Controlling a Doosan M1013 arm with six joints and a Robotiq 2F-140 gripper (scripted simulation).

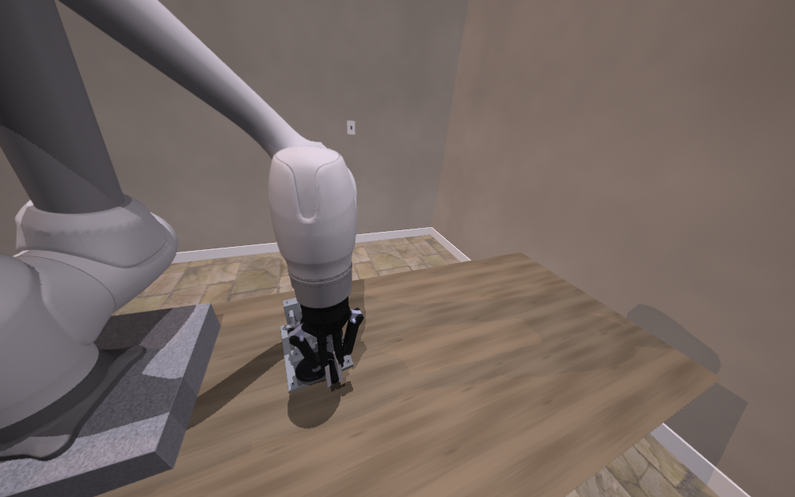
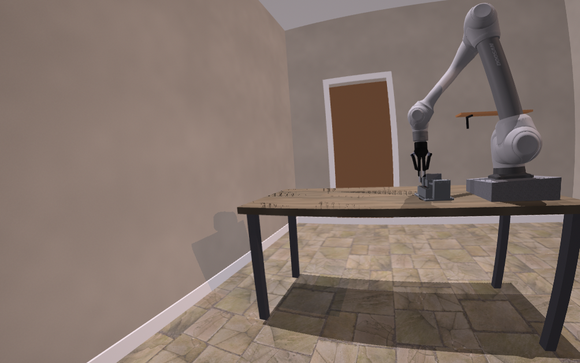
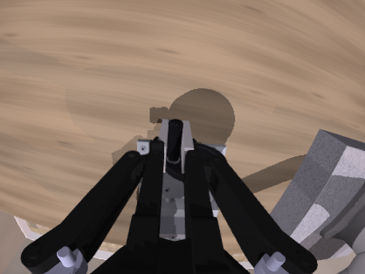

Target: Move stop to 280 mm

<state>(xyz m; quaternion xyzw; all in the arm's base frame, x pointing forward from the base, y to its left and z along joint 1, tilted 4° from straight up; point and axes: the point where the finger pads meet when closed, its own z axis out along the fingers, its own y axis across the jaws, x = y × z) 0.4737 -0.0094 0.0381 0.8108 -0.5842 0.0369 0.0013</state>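
My gripper is now 20 mm to the right of the handwheel, 20 mm above it and 10 mm past it.
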